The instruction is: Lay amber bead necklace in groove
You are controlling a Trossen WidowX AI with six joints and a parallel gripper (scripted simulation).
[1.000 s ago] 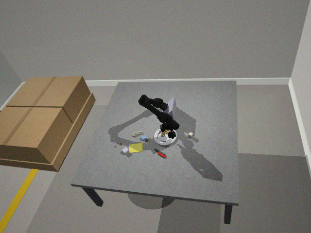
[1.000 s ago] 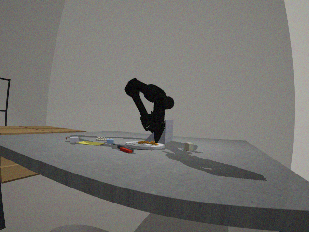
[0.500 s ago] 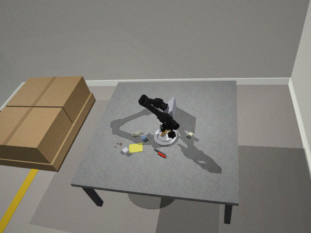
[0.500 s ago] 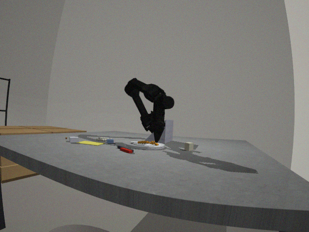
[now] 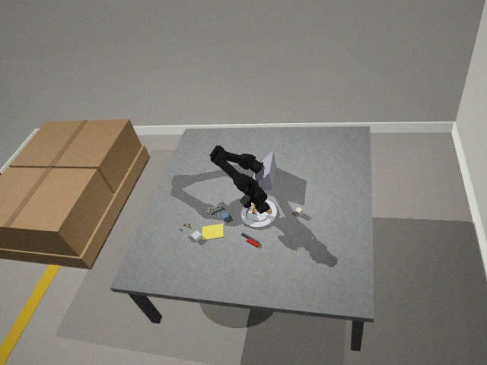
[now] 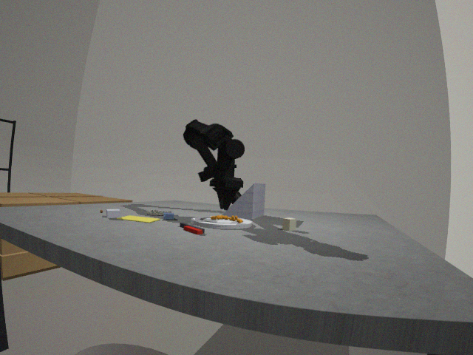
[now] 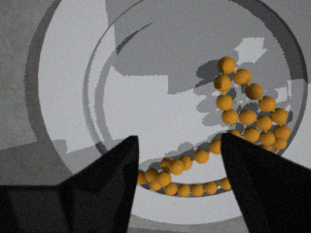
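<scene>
Now: the round bead board 10 mm behind my gripper tip, 10 mm to the right of it and 40 mm below it. The rest, counted from my gripper tip: blue cube 30 mm ahead, 200 mm to the right, 40 mm below; then cream cube 30 mm behind, 210 mm to the left, 30 mm below; then red-handled tool 180 mm ahead, 10 mm to the right, 40 mm below.
</scene>
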